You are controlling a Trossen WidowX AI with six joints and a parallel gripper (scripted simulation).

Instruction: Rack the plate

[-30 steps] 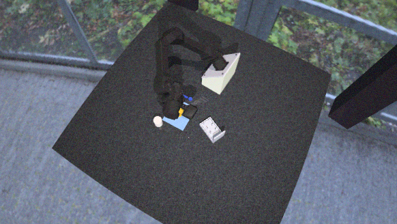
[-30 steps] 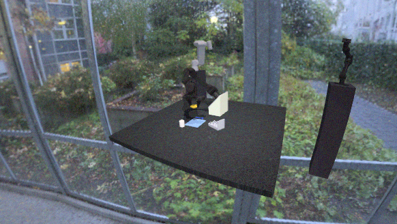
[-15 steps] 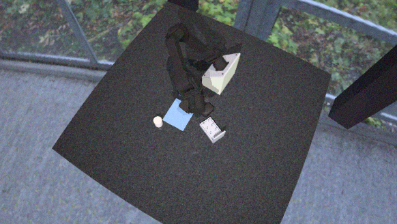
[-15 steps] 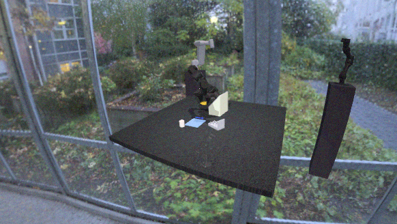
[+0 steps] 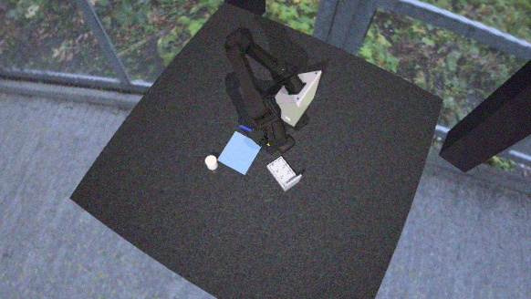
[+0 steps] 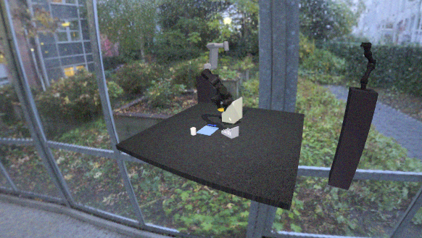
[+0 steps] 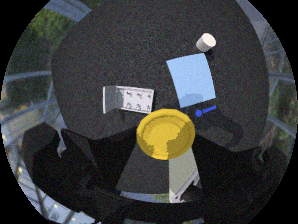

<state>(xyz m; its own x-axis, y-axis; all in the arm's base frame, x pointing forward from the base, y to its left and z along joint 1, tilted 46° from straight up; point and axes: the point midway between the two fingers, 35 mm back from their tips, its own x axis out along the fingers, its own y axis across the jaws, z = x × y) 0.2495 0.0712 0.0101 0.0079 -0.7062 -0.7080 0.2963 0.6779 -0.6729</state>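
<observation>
My gripper tip is now 150 mm above the dish rack, 90 mm to the right of it and 30 mm short of it. Round my gripper tip: white cylinder 170 mm to the right, 170 mm ahead, 150 mm below; then yellow plate 10 mm above; then light blue mat 170 mm below, 110 mm to the right, 60 mm ahead.
</observation>
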